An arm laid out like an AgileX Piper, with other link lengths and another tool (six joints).
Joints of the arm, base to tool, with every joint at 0 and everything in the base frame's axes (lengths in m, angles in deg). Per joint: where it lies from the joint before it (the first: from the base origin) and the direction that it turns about. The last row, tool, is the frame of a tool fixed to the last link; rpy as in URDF.
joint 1: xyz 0 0 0.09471 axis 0 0 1
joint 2: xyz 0 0 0 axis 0 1 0
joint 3: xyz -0.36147 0 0.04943 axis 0 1 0
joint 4: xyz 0.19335 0 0.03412 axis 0.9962 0 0.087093
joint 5: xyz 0 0 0 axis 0 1 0
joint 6: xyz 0.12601 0 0.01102 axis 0.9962 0 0.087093
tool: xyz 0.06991 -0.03 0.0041 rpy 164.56 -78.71 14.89
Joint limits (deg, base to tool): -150..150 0..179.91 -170..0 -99.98..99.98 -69.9..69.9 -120..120
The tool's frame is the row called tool.
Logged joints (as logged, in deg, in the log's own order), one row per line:
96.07, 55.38, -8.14, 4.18, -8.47, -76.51
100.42, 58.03, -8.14, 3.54, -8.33, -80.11
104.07, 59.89, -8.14, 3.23, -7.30, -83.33
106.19, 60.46, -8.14, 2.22, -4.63, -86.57
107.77, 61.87, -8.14, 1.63, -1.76, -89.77
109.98, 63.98, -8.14, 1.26, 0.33, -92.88
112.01, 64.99, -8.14, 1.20, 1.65, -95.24
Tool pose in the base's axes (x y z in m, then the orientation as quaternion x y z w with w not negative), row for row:
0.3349, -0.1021, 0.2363, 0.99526, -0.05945, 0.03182, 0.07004
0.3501, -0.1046, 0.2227, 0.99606, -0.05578, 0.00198, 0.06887
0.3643, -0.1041, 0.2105, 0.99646, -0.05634, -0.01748, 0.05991
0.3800, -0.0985, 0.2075, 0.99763, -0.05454, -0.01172, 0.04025
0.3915, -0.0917, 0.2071, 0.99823, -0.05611, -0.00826, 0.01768
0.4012, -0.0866, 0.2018, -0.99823, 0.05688, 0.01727, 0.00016
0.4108, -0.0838, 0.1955, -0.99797, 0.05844, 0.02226, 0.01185
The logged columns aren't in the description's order. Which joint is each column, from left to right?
Columns, left to right: joint 2, joint 5, joint 1, joint 6, joint 4, joint 3.
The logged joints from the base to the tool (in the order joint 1, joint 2, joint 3, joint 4, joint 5, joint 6), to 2 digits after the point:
-8.14, 96.07, -76.51, -8.47, 55.38, 4.18
-8.14, 100.42, -80.11, -8.33, 58.03, 3.54
-8.14, 104.07, -83.33, -7.30, 59.89, 3.23
-8.14, 106.19, -86.57, -4.63, 60.46, 2.22
-8.14, 107.77, -89.77, -1.76, 61.87, 1.63
-8.14, 109.98, -92.88, 0.33, 63.98, 1.26
-8.14, 112.01, -95.24, 1.65, 64.99, 1.20

